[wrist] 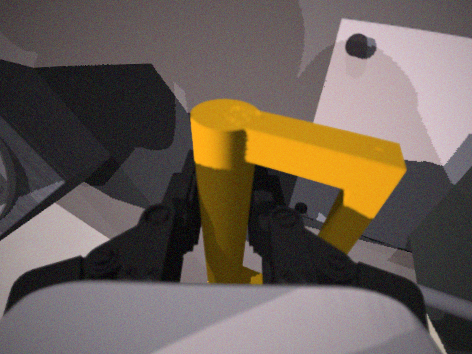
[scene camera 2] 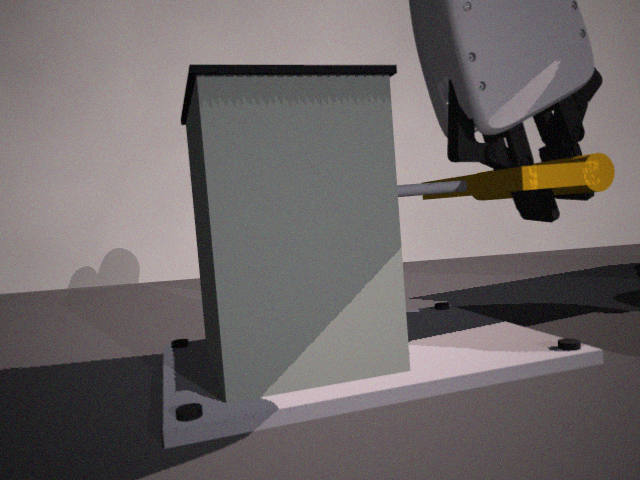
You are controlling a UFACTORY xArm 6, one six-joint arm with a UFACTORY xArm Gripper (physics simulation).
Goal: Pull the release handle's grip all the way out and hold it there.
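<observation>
The release handle's yellow grip (scene camera 2: pixel 553 175) (wrist: pixel 320 145) is a frame with a round bar at its outer end. In the scene view it stands out to the right of the grey-green housing (scene camera 2: pixel 305 222), with a stretch of grey rod (scene camera 2: pixel 431 188) showing between them. My gripper (scene camera 2: pixel 555 204) (wrist: pixel 226 173) is shut on the grip's round bar, one black finger on each side of it in the wrist view. The fingertips reach past the bar's underside in the scene view. The bar's far end is hidden behind the gripper body in the wrist view.
The housing has a black lid (scene camera 2: pixel 294 70) and stands on a pale base plate (scene camera 2: pixel 496 343) (wrist: pixel 440 75) with black bolts at its corners. The plate lies below the grip. Dark shadows fall across the floor around it. A pale wall stands behind.
</observation>
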